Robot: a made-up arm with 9 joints. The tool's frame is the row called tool.
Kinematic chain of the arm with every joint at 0, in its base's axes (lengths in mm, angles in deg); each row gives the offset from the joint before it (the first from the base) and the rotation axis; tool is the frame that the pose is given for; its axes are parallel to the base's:
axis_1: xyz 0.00 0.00 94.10 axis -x
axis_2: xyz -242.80 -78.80 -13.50 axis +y
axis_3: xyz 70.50 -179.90 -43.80 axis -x
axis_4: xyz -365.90 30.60 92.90 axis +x
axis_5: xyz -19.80 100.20 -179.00 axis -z
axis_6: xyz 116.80 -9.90 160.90 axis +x
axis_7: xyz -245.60 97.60 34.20 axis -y
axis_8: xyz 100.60 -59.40 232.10 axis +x
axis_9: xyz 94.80 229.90 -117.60 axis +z
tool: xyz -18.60 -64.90 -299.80
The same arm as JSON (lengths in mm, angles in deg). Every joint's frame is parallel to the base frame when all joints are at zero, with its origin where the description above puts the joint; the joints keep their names.
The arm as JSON. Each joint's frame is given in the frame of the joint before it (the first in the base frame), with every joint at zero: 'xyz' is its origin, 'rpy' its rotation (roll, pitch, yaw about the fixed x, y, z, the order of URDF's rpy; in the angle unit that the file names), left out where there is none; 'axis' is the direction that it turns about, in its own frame. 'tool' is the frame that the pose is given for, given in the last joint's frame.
{
  "units": {
    "length": "mm",
    "angle": "deg"
  },
  "joints": [
    {
      "name": "axis_1",
      "type": "revolute",
      "origin": {
        "xyz": [
          0.0,
          0.0,
          94.1
        ]
      },
      "axis": "-x"
    },
    {
      "name": "axis_2",
      "type": "revolute",
      "origin": {
        "xyz": [
          -242.8,
          -78.8,
          -13.5
        ]
      },
      "axis": "+y"
    },
    {
      "name": "axis_3",
      "type": "revolute",
      "origin": {
        "xyz": [
          70.5,
          -179.9,
          -43.8
        ]
      },
      "axis": "-x"
    },
    {
      "name": "axis_4",
      "type": "revolute",
      "origin": {
        "xyz": [
          -365.9,
          30.6,
          92.9
        ]
      },
      "axis": "+x"
    },
    {
      "name": "axis_5",
      "type": "revolute",
      "origin": {
        "xyz": [
          -19.8,
          100.2,
          -179.0
        ]
      },
      "axis": "-z"
    },
    {
      "name": "axis_6",
      "type": "revolute",
      "origin": {
        "xyz": [
          116.8,
          -9.9,
          160.9
        ]
      },
      "axis": "+x"
    },
    {
      "name": "axis_7",
      "type": "revolute",
      "origin": {
        "xyz": [
          -245.6,
          97.6,
          34.2
        ]
      },
      "axis": "-y"
    },
    {
      "name": "axis_8",
      "type": "revolute",
      "origin": {
        "xyz": [
          100.6,
          -59.4,
          232.1
        ]
      },
      "axis": "+x"
    },
    {
      "name": "axis_9",
      "type": "revolute",
      "origin": {
        "xyz": [
          94.8,
          229.9,
          -117.6
        ]
      },
      "axis": "+z"
    }
  ],
  "tool": {
    "origin": {
      "xyz": [
        -18.6,
        -64.9,
        -299.8
      ]
    }
  }
}

